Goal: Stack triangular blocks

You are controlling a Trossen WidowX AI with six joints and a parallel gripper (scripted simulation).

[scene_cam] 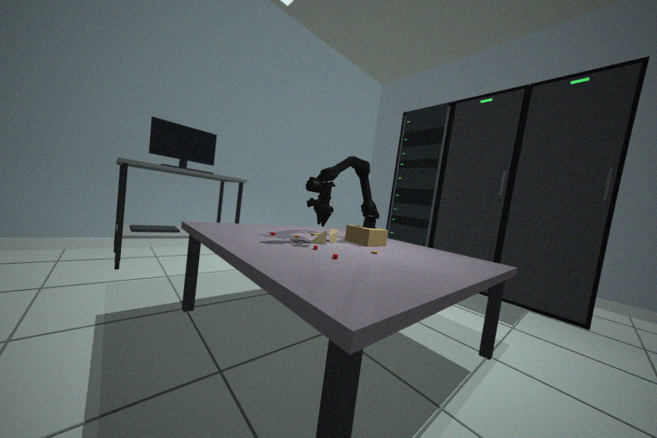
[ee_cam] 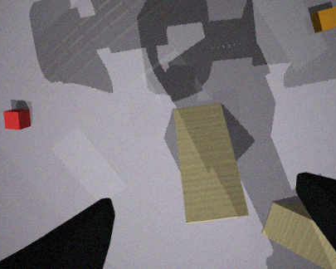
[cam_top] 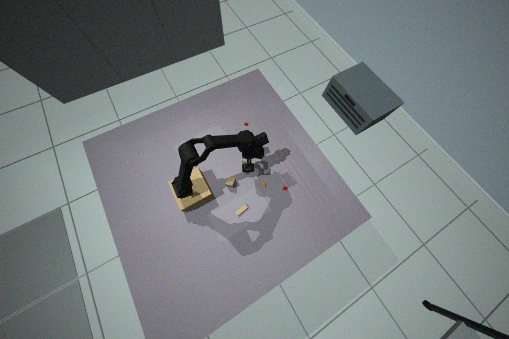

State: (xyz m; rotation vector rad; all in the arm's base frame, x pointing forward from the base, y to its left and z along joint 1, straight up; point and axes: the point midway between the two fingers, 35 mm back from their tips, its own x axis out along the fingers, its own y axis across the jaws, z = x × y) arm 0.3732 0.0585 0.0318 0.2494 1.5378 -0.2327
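Right now the tan triangular block is 2 cm behind my gripper tip and 8 cm below it. Round my gripper tip: tan wooden triangular block: 14 cm behind, 8 cm to the right, 8 cm below; orange cube: 5 cm ahead, 15 cm to the right, 9 cm below; thin tan bar: 12 cm behind, 25 cm to the right, 8 cm below.
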